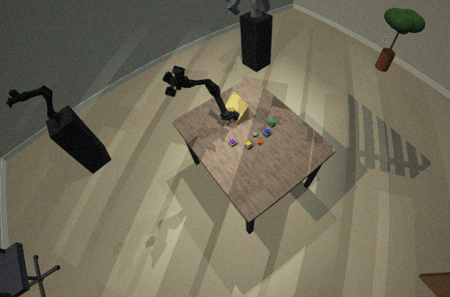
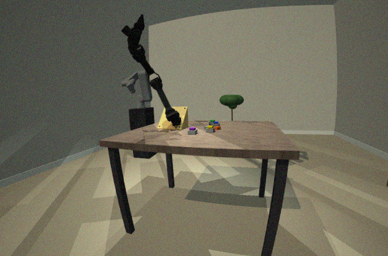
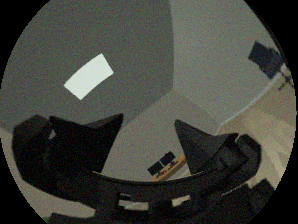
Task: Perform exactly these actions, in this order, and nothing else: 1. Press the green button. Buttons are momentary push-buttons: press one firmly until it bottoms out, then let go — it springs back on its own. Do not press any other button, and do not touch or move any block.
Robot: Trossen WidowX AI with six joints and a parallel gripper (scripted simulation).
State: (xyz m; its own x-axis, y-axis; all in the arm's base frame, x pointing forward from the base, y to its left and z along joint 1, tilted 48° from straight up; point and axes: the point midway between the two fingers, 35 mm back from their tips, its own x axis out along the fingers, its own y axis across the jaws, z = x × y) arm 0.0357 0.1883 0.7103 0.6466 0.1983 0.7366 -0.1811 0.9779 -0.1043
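The green button is 28 cm ahead of my gripper tip, 60 cm to the left of it and 66 cm below it. Round my gripper tip: purple button 20 cm ahead, 23 cm to the left, 66 cm below; small grey block 26 cm ahead, 41 cm to the left, 68 cm below; yellow button 30 cm ahead, 31 cm to the left, 66 cm below.
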